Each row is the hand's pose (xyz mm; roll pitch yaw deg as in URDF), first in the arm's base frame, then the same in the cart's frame.
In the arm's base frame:
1: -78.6 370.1 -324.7 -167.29 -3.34 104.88
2: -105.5 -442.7 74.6 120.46 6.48 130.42
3: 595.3 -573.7 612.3 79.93 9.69 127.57
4: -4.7 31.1 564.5 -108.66 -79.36 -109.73
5: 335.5 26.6 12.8 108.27 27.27 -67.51
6: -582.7 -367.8 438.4 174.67 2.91 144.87
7: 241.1 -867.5 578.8 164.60 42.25 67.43
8: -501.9 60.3 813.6 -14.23 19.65 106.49
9: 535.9 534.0 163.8 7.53 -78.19 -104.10
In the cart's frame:
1: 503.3 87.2 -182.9 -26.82 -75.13 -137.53
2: 195.4 433.9 -961.3 23.57 -74.01 97.38
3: -252.8 -170.8 -1441.7 -4.28 -76.88 84.70
4: -331.5 122.8 -644.5 -154.36 15.67 174.87
5: 248.2 -159.8 -709.6 -68.50 54.56 5.44
6: -219.8 819.6 -750.1 73.65 -59.22 100.56
7: -222.2 274.9 -1557.2 -131.20 -36.53 -39.77
8: -630.1 550.8 -450.2 20.41 -76.17 -30.20
9: 62.7 -560.3 -355.3 -32.64 17.27 174.88

